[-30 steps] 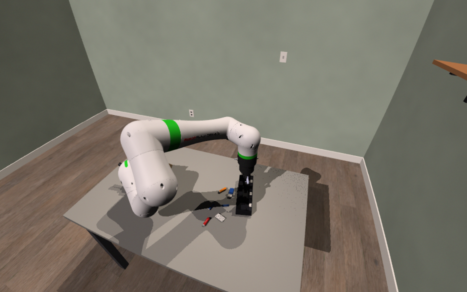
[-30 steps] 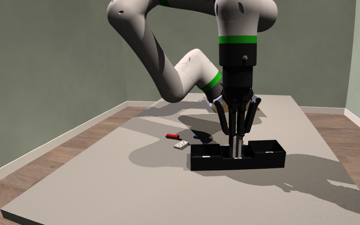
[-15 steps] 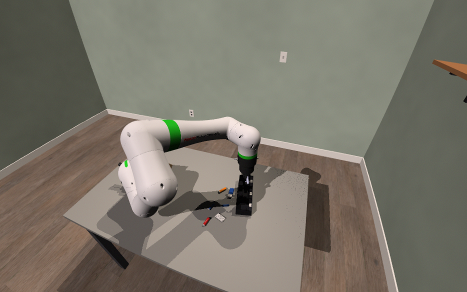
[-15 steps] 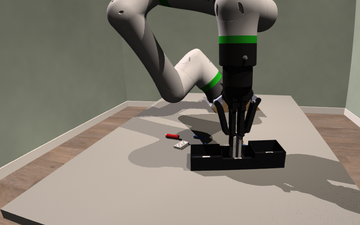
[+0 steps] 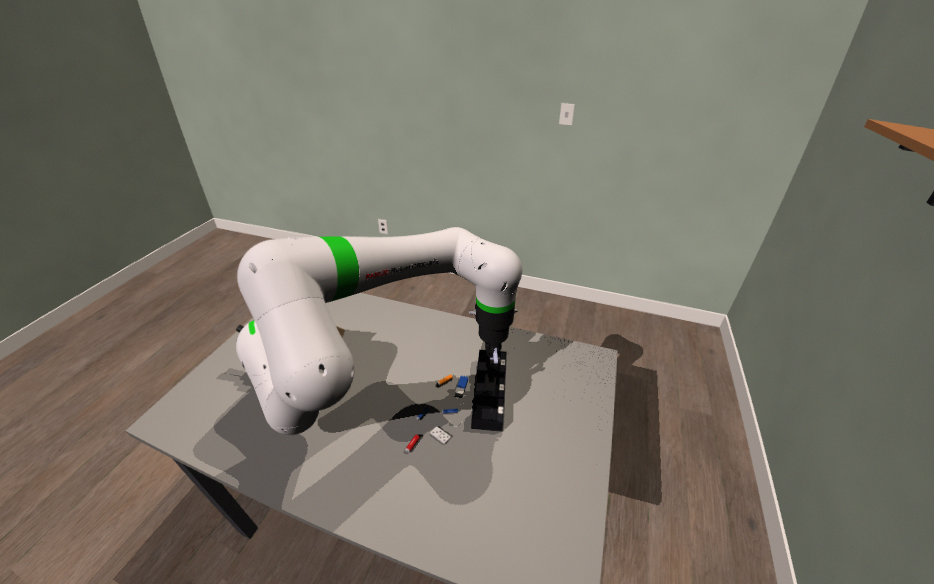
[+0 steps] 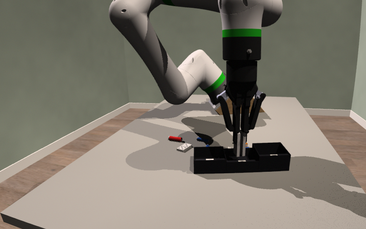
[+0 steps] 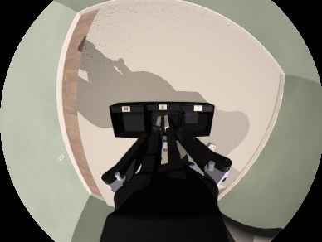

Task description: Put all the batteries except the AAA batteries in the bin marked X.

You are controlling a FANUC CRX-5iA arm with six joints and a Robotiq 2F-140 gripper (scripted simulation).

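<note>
The bin is 4 cm below my hand. The rest, counted from my hand: white dotted tile: 17 cm to the right, 9 cm behind, 6 cm below; blue-and-white block battery: 8 cm behind, 6 cm below, 1 cm to the right; orange battery: 14 cm behind, 6 cm below.
</note>
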